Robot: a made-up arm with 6 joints.
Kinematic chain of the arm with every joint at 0, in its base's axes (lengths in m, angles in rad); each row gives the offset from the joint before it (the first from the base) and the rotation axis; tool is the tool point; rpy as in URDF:
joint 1: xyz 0 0 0.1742 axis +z
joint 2: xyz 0 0 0 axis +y
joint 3: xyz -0.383 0 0.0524 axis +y
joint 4: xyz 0.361 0 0.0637 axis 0.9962 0 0.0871
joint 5: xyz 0 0 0 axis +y
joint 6: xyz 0.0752 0 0.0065 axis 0.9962 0 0.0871
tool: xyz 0 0 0 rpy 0 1.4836 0
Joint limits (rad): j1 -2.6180..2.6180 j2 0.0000..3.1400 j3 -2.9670..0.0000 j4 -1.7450..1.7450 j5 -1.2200..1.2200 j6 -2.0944..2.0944
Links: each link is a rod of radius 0.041 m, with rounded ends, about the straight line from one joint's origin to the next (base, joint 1, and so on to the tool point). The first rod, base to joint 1, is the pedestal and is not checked.
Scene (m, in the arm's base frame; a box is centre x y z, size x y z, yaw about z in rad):
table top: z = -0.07
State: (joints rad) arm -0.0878 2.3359 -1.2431 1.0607 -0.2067 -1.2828
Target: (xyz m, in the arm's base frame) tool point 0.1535 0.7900 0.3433
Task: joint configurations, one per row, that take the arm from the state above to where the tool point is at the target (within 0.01 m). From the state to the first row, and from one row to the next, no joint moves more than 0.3 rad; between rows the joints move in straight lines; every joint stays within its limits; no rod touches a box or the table.
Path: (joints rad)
1: -0.3010 2.0439 -1.4217 1.0484 -0.2318 -1.2828
2: -0.5141 1.7519 -1.6003 1.0362 -0.2570 -1.2828
3: -0.7273 1.4599 -1.7788 1.0239 -0.2821 -1.2828
4: -0.9405 1.1680 -1.9574 1.0117 -0.3072 -1.2828
5: -1.1537 0.8760 -2.1360 0.9994 -0.3323 -1.2828
6: -1.3668 0.5840 -2.3146 0.9872 -0.3575 -1.2828
7: -1.5800 0.2920 -2.4932 0.9749 -0.3826 -1.2828
8: -1.7932 0.0000 -2.6718 0.9627 -0.4077 -1.2828

